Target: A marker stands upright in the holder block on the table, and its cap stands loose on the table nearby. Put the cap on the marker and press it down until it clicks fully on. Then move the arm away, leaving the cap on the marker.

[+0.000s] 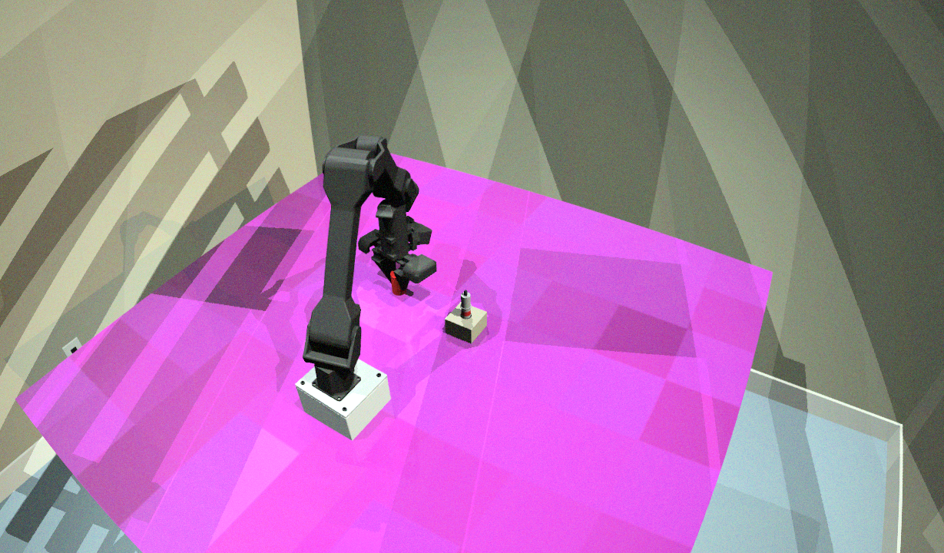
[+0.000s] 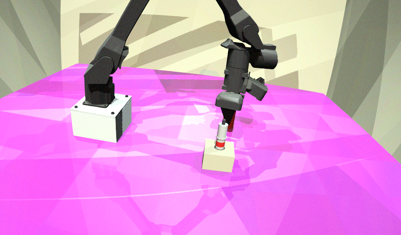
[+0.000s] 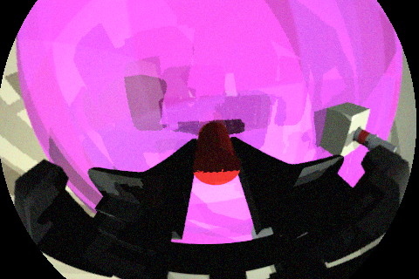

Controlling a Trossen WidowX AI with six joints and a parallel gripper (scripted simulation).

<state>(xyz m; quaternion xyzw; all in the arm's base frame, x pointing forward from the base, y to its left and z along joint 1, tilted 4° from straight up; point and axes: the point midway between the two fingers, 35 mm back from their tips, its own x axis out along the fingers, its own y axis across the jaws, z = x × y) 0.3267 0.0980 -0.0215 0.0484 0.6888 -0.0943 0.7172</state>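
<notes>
Now: the cream holder block 19 cm to the right of my gripper tip, 3 cm behind it and 1 cm above it. The rest, counted from my gripper tip: red cap 1 cm above.
</notes>
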